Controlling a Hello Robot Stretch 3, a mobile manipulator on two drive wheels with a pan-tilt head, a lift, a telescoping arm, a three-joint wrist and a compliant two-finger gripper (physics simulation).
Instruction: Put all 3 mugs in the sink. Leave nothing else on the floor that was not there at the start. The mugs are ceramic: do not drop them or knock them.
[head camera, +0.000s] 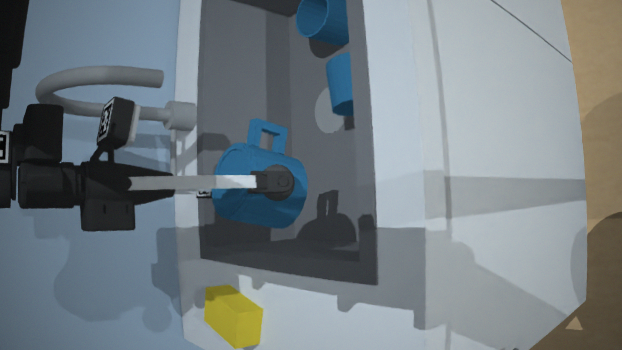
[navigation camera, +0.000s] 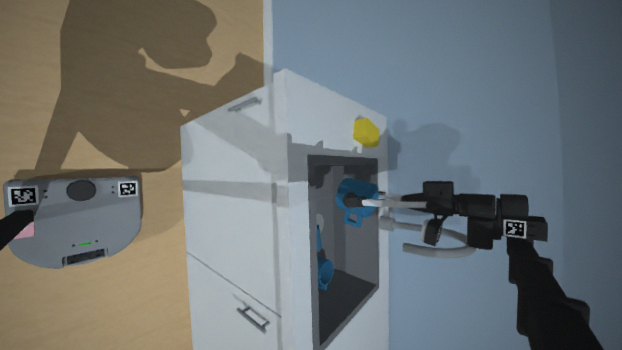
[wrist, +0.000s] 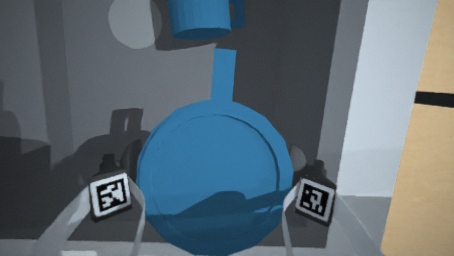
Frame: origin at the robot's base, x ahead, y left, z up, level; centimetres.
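Seen in the pictures: gripper, fingertip midpoint: (head camera: 264, 186) (navigation camera: 354, 197) (wrist: 216, 160); robot's base at its link origin: (navigation camera: 81, 189).
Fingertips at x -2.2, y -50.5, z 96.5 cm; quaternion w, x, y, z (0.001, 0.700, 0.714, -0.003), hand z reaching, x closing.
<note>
Pixels of each thing's top centre, then the offset from my fingertips to it. "pt": a spot on its surface instead.
- large blue mug at its top centre: (wrist: 217, 170) (head camera: 223, 171) (navigation camera: 374, 205) dx -1.6, dy +0.1, dz +5.8 cm
- second blue mug at its top centre: (head camera: 342, 76) dx -17.0, dy -2.3, dz -16.5 cm
- third blue mug at its top centre: (head camera: 310, 5) (navigation camera: 327, 277) dx -32.7, dy -10.3, dz -17.5 cm
- yellow block at its top centre: (head camera: 219, 317) (navigation camera: 372, 132) dx +19.5, dy -15.4, dz -1.0 cm
- grey faucet at a spot on its surface: (head camera: 125, 75) pt dx -14.6, dy -9.1, dz +15.5 cm
My gripper (head camera: 272, 185) (navigation camera: 354, 200) (wrist: 216, 160) is shut on a large blue mug (head camera: 250, 210) (navigation camera: 361, 187) (wrist: 215, 145). The fingers press on two opposite sides of it. The mug hangs over the near end of the grey sink (head camera: 240, 75) (navigation camera: 350, 310) (wrist: 95, 85), its shadow apart from it on the sink floor. How far it sits below the rim is hard to tell. A second blue mug (head camera: 341, 85) (wrist: 201, 17) lies on its side beside the pale drain. A third blue mug (head camera: 337, 22) (navigation camera: 325, 272) is farther along in the sink, partly hidden.
A yellow block (head camera: 232, 317) (navigation camera: 366, 132) stands on the white counter beside the sink. The grey faucet (head camera: 125, 75) (navigation camera: 440, 252) rises at the wall side, close to the wrist. My base (navigation camera: 75, 215) is on the wooden floor in front of the cabinet (navigation camera: 230, 225).
</note>
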